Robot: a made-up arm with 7 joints.
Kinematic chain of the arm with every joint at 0, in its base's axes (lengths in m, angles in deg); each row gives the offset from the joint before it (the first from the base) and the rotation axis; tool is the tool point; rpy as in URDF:
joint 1: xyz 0 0 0.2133 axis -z
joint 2: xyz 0 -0.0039 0.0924 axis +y
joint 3: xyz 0 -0.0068 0.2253 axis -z
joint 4: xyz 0 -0.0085 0.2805 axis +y
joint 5: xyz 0 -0.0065 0.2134 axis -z
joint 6: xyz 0 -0.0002 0.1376 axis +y
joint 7: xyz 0 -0.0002 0.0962 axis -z
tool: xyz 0 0 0 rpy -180 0 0
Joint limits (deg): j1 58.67..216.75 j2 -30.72..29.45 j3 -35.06..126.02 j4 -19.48..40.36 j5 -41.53..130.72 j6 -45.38..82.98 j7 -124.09..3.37
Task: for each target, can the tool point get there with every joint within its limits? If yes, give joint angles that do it. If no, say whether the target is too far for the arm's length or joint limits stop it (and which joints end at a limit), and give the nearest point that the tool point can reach.
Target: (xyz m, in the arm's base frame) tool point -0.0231 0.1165 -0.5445
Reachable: no: joint limits stop it (at a limit: joint 1, joint 2, joint 4, joint 6) | nearest point -0.4649 0.4135 0.7830 | short by 1.430 m
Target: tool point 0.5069 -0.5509 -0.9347
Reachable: no: too far | nearest point 0.3464 -0.5155 0.7827 | short by 1.725 m
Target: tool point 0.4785 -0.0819 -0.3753
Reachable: no: joint limits stop it (at a limit: joint 2, joint 3, joint 4, joint 6) | nearest point 0.5954 -0.1019 0.8167 | short by 1.198 m
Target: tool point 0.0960 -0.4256 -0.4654
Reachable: no: joint limits stop it (at a limit: joint 2, joint 4, joint 6) | nearest point 0.1370 -0.6073 0.7815 | short by 1.261 m
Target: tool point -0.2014 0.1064 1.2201
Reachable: yes | joints 188.95 10.68 13.87 3.61 50.90 28.67 -63.49
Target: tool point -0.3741 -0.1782 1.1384
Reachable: yes | joints 152.40 16.73 10.29 21.12 85.76 -23.61 -87.99
